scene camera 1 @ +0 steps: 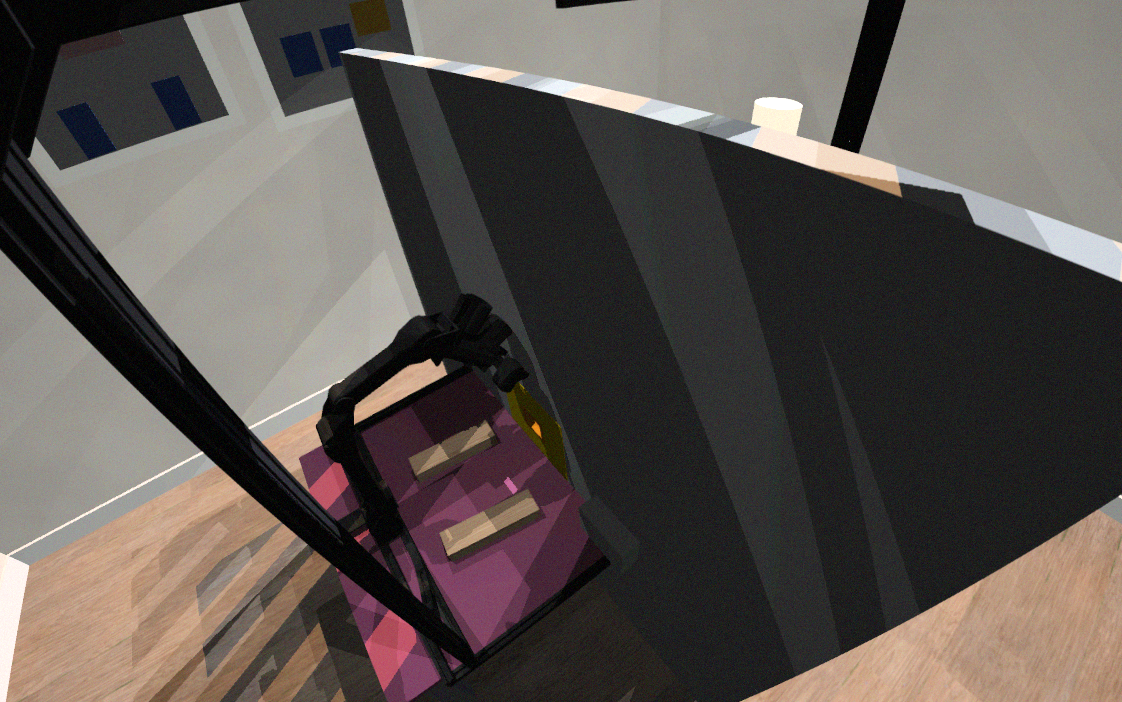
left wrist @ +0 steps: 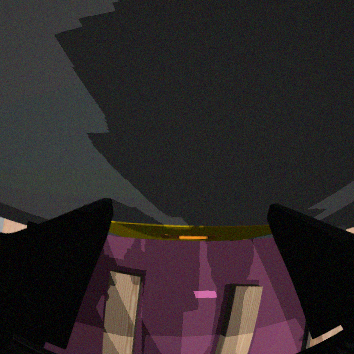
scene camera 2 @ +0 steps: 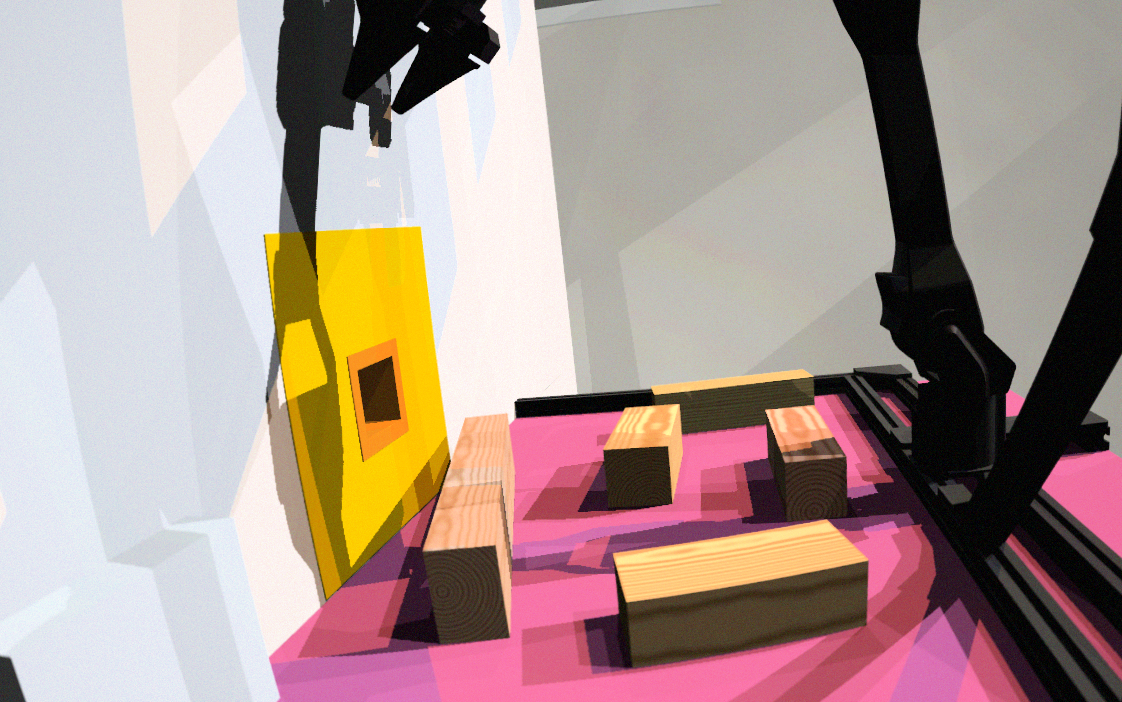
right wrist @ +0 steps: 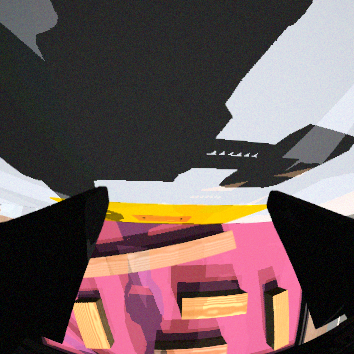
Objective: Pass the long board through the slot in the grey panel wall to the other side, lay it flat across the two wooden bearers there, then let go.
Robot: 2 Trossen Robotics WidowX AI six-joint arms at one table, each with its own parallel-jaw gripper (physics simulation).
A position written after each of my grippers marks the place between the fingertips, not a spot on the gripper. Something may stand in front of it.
My left gripper (scene camera 1: 517, 364) is open and touches a grey panel wall (scene camera 2: 205, 227). My right gripper (scene camera 2: 373, 105) is open, holding nothing. I also see a slot (scene camera 2: 375, 378).
My left gripper also shows in the left wrist view (left wrist: 194, 210). My right gripper shows as well in the right wrist view (right wrist: 191, 197). The grey panel wall is seen too in scene camera 1 (scene camera 1: 825, 393), in the left wrist view (left wrist: 192, 124) and in the right wrist view (right wrist: 177, 115).
